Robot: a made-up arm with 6 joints. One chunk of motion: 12 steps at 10 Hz.
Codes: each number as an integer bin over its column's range. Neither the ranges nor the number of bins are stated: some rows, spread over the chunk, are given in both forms.
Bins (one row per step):
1: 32 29 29 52 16 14
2: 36 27 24 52 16 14
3: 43 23 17 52 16 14
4: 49 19 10 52 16 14
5: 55 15 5 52 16 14
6: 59 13 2 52 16 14
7: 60 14 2 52 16 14
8: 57 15 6 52 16 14
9: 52 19 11 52 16 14
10: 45 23 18 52 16 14
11: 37 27 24 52 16 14
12: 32 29 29 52 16 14
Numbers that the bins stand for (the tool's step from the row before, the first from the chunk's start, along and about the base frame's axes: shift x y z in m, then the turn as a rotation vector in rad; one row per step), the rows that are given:
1: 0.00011 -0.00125 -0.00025 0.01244 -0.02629 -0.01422
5: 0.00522 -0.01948 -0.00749 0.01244 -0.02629 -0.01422
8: 0.00567 -0.01948 -0.00719 0.01244 -0.02629 -0.01422
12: 0.00011 -0.00125 -0.00025 0.01244 -0.02629 -0.01422
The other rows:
2: 0.00100 -0.00386 -0.00176 0.01244 -0.02629 -0.01422
3: 0.00256 -0.00906 -0.00387 0.01244 -0.02629 -0.01422
4: 0.00389 -0.01427 -0.00598 0.01244 -0.02629 -0.01422
6: 0.00611 -0.02208 -0.00840 0.01244 -0.02629 -0.01422
7: 0.00633 -0.02078 -0.00840 0.01244 -0.02629 -0.01422
9: 0.00456 -0.01427 -0.00568 0.01244 -0.02629 -0.01422
10: 0.00300 -0.00906 -0.00357 0.01244 -0.02629 -0.01422
11: 0.00122 -0.00386 -0.00176 0.01244 -0.02629 -0.01422

